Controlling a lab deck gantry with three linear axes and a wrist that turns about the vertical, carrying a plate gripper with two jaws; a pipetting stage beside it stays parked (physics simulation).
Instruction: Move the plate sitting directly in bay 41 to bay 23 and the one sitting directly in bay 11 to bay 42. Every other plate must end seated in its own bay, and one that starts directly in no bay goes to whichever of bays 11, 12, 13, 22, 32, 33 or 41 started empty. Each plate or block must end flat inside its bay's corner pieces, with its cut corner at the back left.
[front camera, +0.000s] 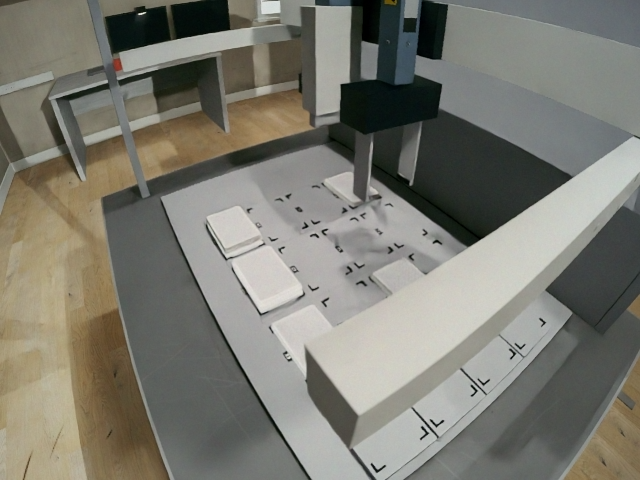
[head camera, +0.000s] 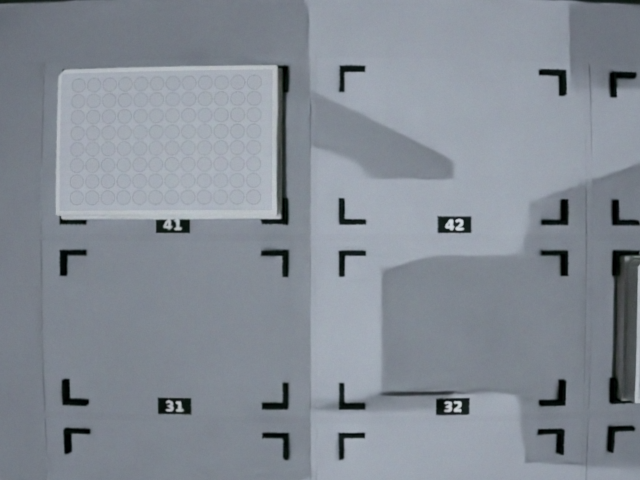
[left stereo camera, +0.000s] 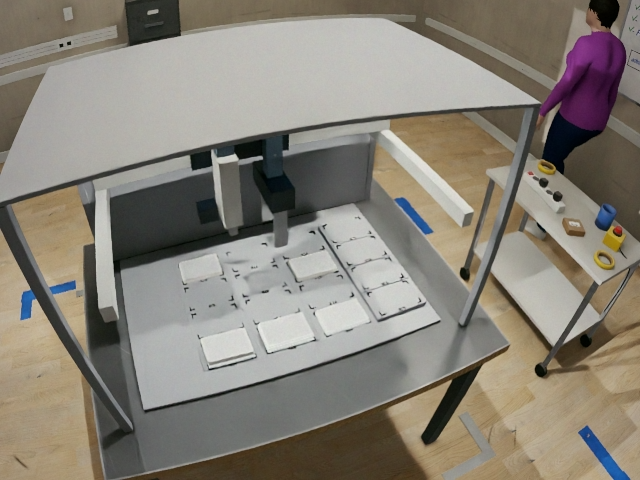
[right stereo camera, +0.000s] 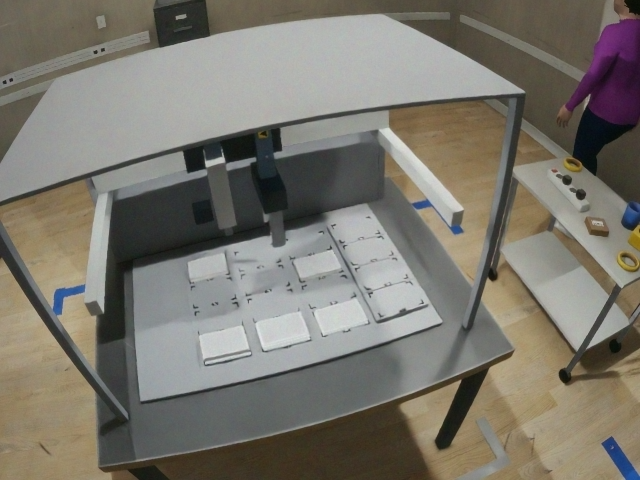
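Where they show: gripper, between the fingertips: (front camera: 383, 188) (left stereo camera: 274, 233) (right stereo camera: 274, 233); robot's base, origin of its link: (front camera: 207, 226) (left stereo camera: 209, 368) (right stereo camera: 205, 364).
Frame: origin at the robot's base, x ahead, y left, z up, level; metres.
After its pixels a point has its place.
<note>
A white plate (front camera: 343, 184) @(x 0.048, y 0.351, z 0.014 m) (head camera: 165, 142) @(x 0.065, y 0.363, z 0.014 m) (left stereo camera: 200, 267) @(x 0.065, y 0.360, z 0.015 m) (right stereo camera: 207, 266) @(x 0.065, y 0.362, z 0.014 m) lies in bay 41, cut corner at back left. Two stacked white plates (front camera: 234, 227) @(x 0.075, y 0.044, z 0.027 m) (left stereo camera: 227, 347) @(x 0.064, y 0.033, z 0.027 m) (right stereo camera: 224, 345) @(x 0.066, y 0.030, z 0.028 m) are in bay 11, the upper slightly offset. A thick white plate or stack (front camera: 267, 276) @(x 0.241, y 0.042, z 0.027 m) (left stereo camera: 285, 330) @(x 0.226, y 0.038, z 0.027 m) (right stereo camera: 282, 329) @(x 0.228, y 0.037, z 0.027 m) is in bay 12. Other plates are in bay 13 (front camera: 302, 330) @(x 0.369, y 0.039, z 0.014 m) (left stereo camera: 341, 316) @(x 0.387, y 0.039, z 0.014 m) (right stereo camera: 340, 316) @(x 0.389, y 0.039, z 0.015 m) and bay 33 (front camera: 398, 276) @(x 0.364, y 0.252, z 0.014 m) (left stereo camera: 311, 265) @(x 0.387, y 0.252, z 0.014 m) (right stereo camera: 316, 264) @(x 0.389, y 0.255, z 0.014 m). Bay 42 (head camera: 454, 224) @(x 0.228, y 0.318, z 0.000 m) and bay 23 (left stereo camera: 320, 291) @(x 0.376, y 0.157, z 0.000 m) hold no plate. My gripper (front camera: 386, 190) @(x 0.280, y 0.265, z 0.159 m) (left stereo camera: 280, 243) @(x 0.280, y 0.265, z 0.159 m) (right stereo camera: 277, 243) @(x 0.280, y 0.265, z 0.159 m) is open, above the deck's back.
The parked pipetting stage (front camera: 330, 62) (left stereo camera: 227, 191) (right stereo camera: 219, 191) hangs left of the gripper. A raised four-bay strip (left stereo camera: 395, 299) @(x 0.555, y 0.036, z 0.015 m) (right stereo camera: 398, 299) @(x 0.561, y 0.038, z 0.015 m) lies at the deck's right. White side rails (front camera: 465, 289) @(x 0.621, y -0.024, z 0.400 m) (left stereo camera: 105, 258) @(x -0.157, y 0.048, z 0.400 m) (right stereo camera: 98, 253) @(x -0.154, y 0.059, z 0.400 m) and posts (left stereo camera: 501, 217) @(x 0.703, y -0.119, z 0.389 m) (right stereo camera: 493, 217) @(x 0.703, y -0.117, z 0.384 m) frame the deck.
</note>
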